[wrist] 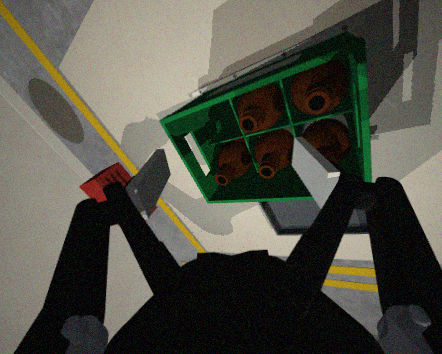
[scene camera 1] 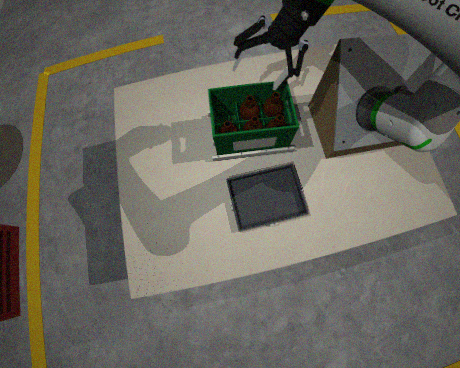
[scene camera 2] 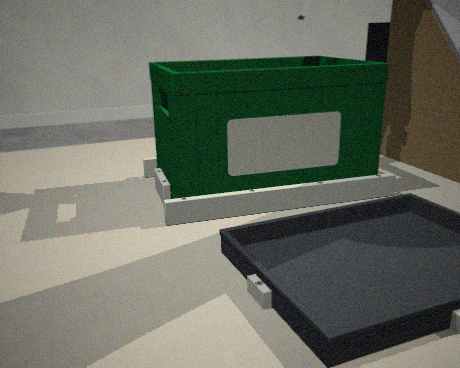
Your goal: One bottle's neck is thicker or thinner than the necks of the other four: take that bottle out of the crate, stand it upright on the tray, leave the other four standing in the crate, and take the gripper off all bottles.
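Frame: origin at the arm's base, x ahead, y left, z up, level; millimetres.
Seen in the pictures: gripper, fingertip midpoint: (wrist: 228,156) (scene camera 1: 254,77); arm's base at its link origin: (scene camera 1: 375,108).
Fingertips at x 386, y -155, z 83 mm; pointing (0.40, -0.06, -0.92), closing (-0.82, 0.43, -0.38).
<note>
Offsets run from my fingertips to a thing's top centre. "*": to the spot under its first point.
The green crate @(dx +18, dy +44, dz -82 mm) (scene camera 1: 225,144) (scene camera 2: 195,130) (wrist: 366,125) holds five brown bottles. The back row has a middle bottle @(dx +10, dy +2, dz -95 mm) (scene camera 1: 249,109) (wrist: 265,107) and a right bottle @(dx -78, dy +12, dz -95 mm) (scene camera 1: 273,105) (wrist: 327,82); its left compartment is empty. The front row has a left bottle @(dx +109, dy +77, dz -95 mm) (scene camera 1: 228,128) (wrist: 234,157), a middle bottle @(dx +20, dy +84, dz -95 mm) (scene camera 1: 254,123) (wrist: 276,147) and a right bottle @(dx -61, dy +102, dz -95 mm) (scene camera 1: 278,120) (wrist: 330,137), partly behind a finger in the wrist view. I cannot tell which neck differs. The dark tray @(* dx +47, dy +341, dz -252 mm) (scene camera 1: 265,205) (scene camera 2: 350,280) (wrist: 300,215) is empty. My gripper (scene camera 1: 256,76) (wrist: 228,156) is open and empty above the crate's back side.
Pale rails @(dx +33, dy +142, dz -228 mm) (scene camera 1: 250,154) (scene camera 2: 280,197) edge the crate. The robot's base stand (scene camera 1: 350,125) is close to its right. A red crate (scene camera 1: 9,272) (wrist: 107,182) lies on the floor at the far left. Small blocks @(* dx +169, dy +318, dz -243 mm) (scene camera 2: 260,290) touch the tray's sides.
</note>
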